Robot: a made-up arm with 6 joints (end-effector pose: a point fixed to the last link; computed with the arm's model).
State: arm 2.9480 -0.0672 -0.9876 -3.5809 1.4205 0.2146
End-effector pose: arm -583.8 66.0 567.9 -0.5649 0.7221 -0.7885
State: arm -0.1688 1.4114 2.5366 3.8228 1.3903 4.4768
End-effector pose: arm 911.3 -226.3 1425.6 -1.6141 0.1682 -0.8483
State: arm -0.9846 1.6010 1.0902 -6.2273 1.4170 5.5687
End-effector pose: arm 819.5 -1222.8 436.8 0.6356 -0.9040 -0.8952
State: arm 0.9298 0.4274 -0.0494 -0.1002 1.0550 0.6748
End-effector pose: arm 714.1 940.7 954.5 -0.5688 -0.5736 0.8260
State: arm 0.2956 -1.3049 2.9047 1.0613 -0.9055 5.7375
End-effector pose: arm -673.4 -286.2 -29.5 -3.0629 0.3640 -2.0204
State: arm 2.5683 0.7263 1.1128 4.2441 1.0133 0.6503
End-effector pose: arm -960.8 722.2 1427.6 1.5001 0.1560 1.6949
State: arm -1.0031 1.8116 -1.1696 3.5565 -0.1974 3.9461
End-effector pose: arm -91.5 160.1 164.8 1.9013 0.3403 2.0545
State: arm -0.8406 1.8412 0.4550 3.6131 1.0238 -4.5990
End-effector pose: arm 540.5 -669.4 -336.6 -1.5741 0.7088 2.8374
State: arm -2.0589 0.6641 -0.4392 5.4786 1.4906 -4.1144
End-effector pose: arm -542.7 -849.0 456.3 -1.8277 -0.2423 -2.8917
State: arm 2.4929 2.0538 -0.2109 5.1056 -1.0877 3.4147
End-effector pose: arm -189.8 27.9 -349.3 0.3662 0.1406 -1.6209
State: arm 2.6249 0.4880 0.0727 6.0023 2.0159 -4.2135
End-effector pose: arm -962.9 579.6 1033.9 -0.4423 -1.3139 0.8797
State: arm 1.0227 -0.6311 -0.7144 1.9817 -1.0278 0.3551
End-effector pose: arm 397.7 481.3 1172.3 -2.2202 -0.3024 0.0574
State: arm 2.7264 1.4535 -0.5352 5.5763 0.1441 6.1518
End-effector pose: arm -413.2 193.7 -194.3 -2.0233 1.2494 -0.1155
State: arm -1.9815 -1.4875 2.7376 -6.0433 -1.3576 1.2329
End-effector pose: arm 282.6 714.6 -63.0 1.7933 -0.2605 1.4028
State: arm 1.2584 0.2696 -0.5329 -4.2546 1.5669 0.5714
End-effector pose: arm 168.2 850.6 660.7 -1.2864 0.3151 -3.1162
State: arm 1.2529 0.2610 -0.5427 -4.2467 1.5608 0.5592
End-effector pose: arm 171.6 844.5 660.2 -1.2724 0.3245 -3.1192
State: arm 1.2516 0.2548 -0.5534 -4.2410 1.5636 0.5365
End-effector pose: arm 171.1 838.4 658.2 -1.2433 0.3246 -3.1126
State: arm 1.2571 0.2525 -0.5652 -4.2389 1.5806 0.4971
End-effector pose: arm 164.3 832.3 654.1 -1.1904 0.3096 -3.0910
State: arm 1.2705 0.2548 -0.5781 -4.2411 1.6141 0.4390
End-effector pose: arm 150.6 826.3 647.8 -1.1117 0.2766 -3.0530
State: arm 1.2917 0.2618 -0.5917 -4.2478 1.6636 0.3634
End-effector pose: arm 130.4 820.1 639.7 -1.0106 0.2253 -3.0011
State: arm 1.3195 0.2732 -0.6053 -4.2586 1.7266 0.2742
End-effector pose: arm 105.3 813.7 630.3 -0.8940 0.1576 -2.9397
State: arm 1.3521 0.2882 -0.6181 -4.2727 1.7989 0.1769
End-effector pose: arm 77.4 807.1 620.5 -0.7709 0.0778 -2.8741
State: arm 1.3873 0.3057 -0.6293 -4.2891 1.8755 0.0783
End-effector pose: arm 48.6 800.6 610.7 -0.6504 -0.0087 -2.8090
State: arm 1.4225 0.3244 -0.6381 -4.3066 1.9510 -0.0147
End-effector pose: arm 21.2 794.7 601.7 -0.5409 -0.0952 -2.7486
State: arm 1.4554 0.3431 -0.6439 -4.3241 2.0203 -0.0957
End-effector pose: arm -3.3 789.9 593.8 -0.4490 -0.1755 -2.6958
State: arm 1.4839 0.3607 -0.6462 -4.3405 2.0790 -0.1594
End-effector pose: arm -23.8 786.9 587.2 -0.3794 -0.2440 -2.6527
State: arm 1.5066 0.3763 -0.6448 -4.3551 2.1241 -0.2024
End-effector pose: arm -39.7 786.0 582.4 -0.3349 -0.2970 -2.6205
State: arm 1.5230 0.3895 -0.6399 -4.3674 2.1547 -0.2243
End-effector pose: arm -51.2 787.5 579.2 -0.3146 -0.3332 -2.5992
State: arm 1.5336 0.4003 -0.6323 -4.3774 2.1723 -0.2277
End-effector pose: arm -58.6 790.9 577.5 -0.3147 -0.3543 -2.5875
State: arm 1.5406 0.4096 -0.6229 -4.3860 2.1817 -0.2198
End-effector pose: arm -63.7 795.6 576.7 -0.3271 -0.3660 -2.5817
